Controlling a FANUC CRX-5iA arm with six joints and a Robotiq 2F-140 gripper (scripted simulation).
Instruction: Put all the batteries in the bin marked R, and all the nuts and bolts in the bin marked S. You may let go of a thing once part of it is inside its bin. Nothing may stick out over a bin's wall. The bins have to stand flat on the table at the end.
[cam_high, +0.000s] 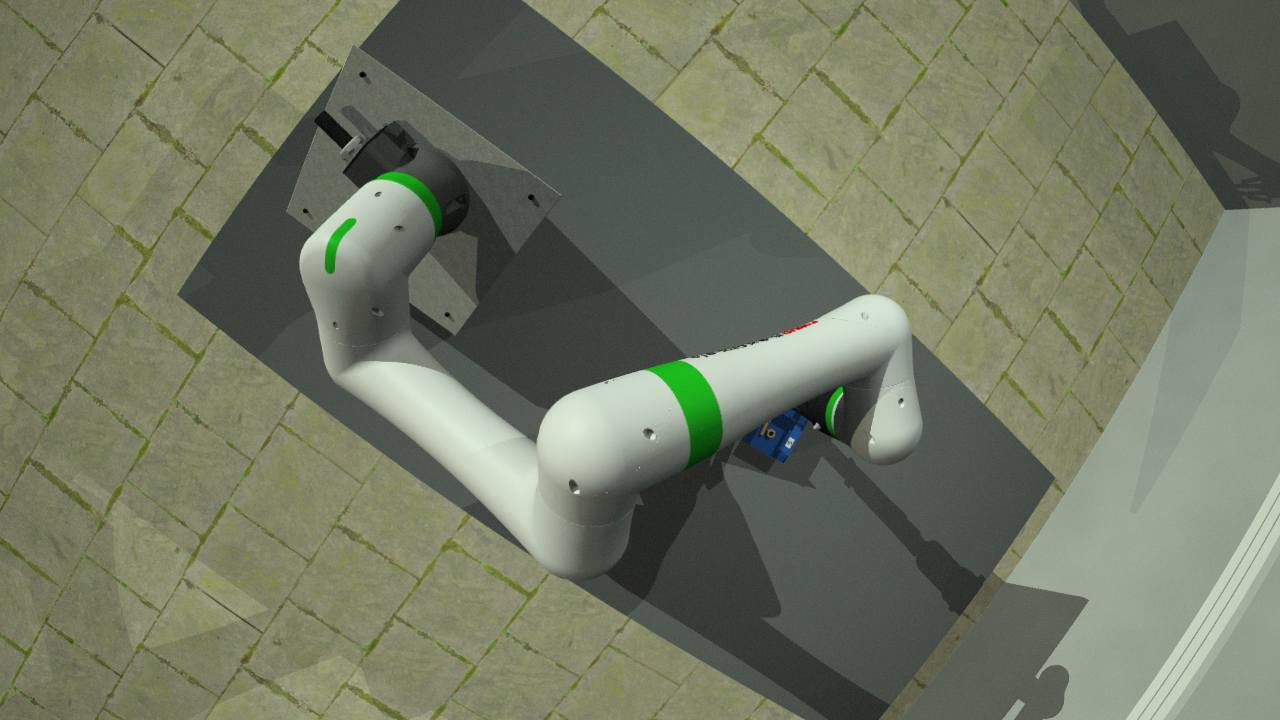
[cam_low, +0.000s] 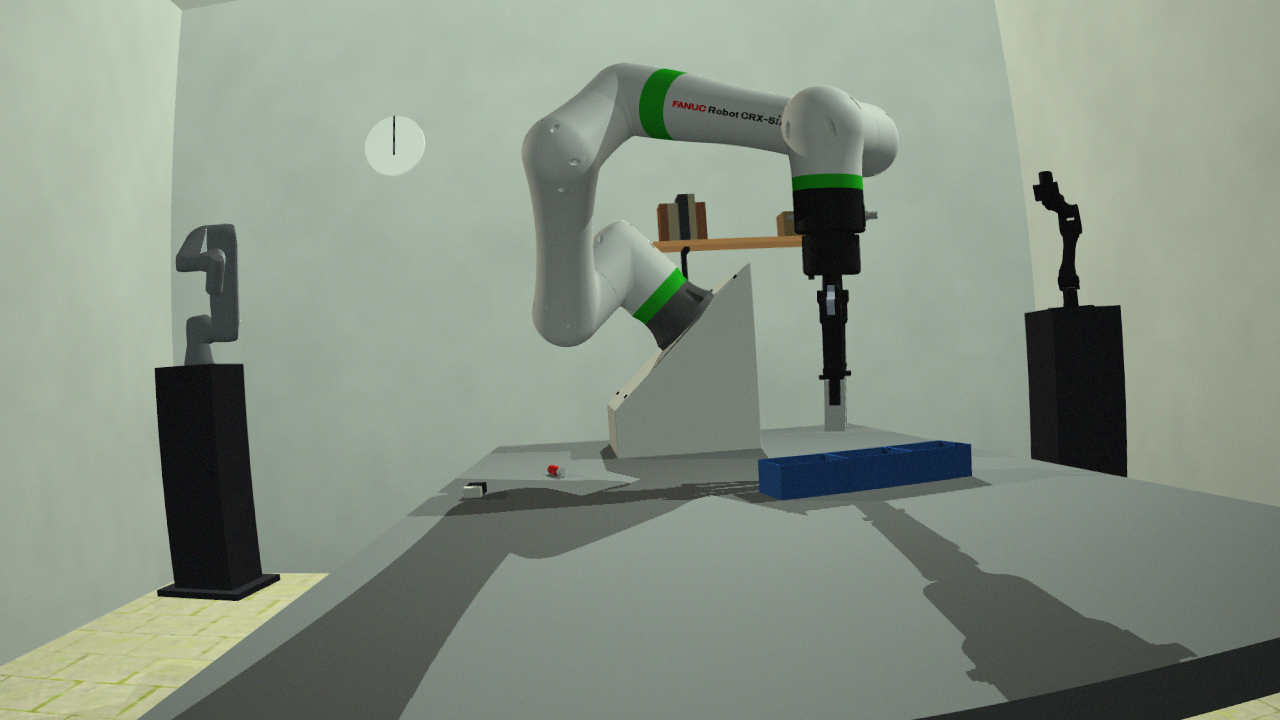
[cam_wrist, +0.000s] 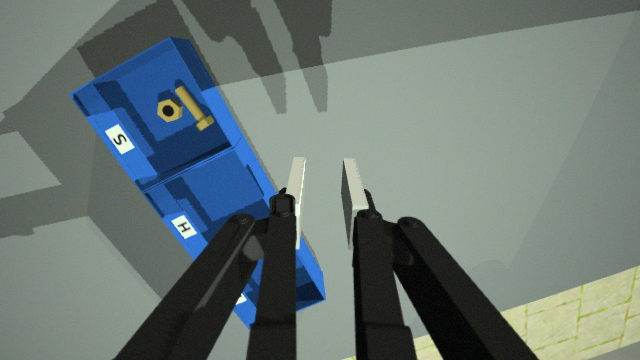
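Now: hand 40 cm to the left of the red battery, 23 cm past it and 9 cm above it. The rest, counted from my hand: orange battery 11 cm to the left, 8 cm below, 6 cm ahead; then yellow bolt 8 cm below, 8 cm ahead, 5 cm to the right; then blue three-compartment bin 9 cm ahead, 8 cm below, 2 cm to the left.
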